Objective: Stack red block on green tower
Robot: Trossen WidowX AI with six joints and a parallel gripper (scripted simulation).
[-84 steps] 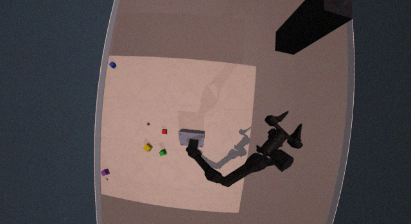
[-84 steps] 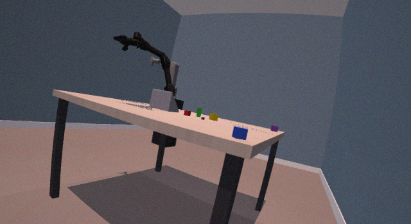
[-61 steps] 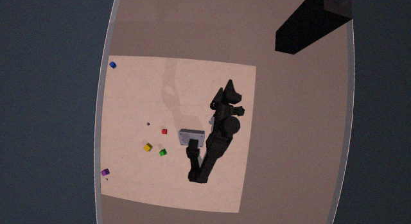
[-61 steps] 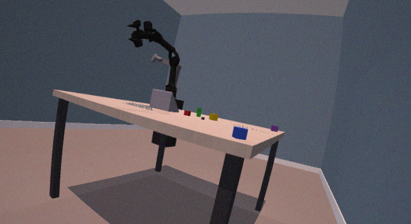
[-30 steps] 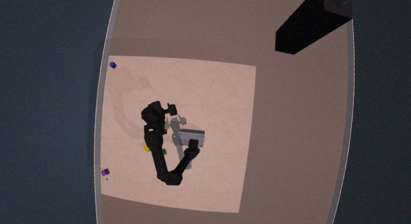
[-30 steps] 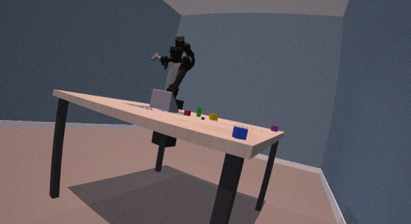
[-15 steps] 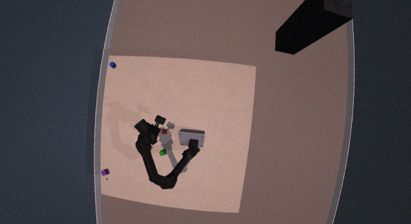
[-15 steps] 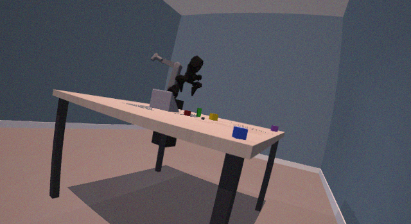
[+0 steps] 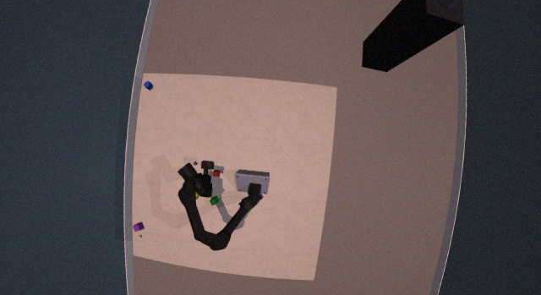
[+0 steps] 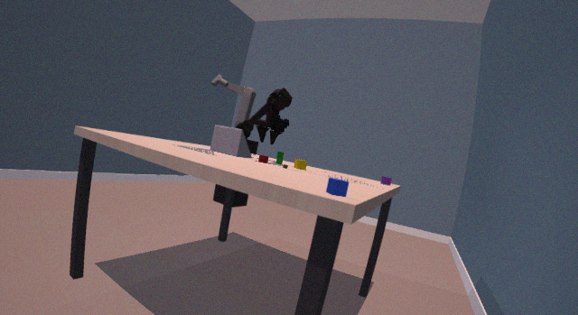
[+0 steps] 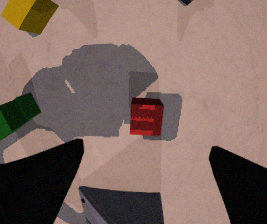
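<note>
Right now the red block is 80 mm below my gripper tip. The rest, counted from my gripper tip: purple block (520 mm ahead, 460 mm to the left, 70 mm below); then blue block (550 mm ahead, 500 mm to the right, 80 mm below); then yellow block (120 mm ahead, 150 mm to the left, 70 mm below).
</note>
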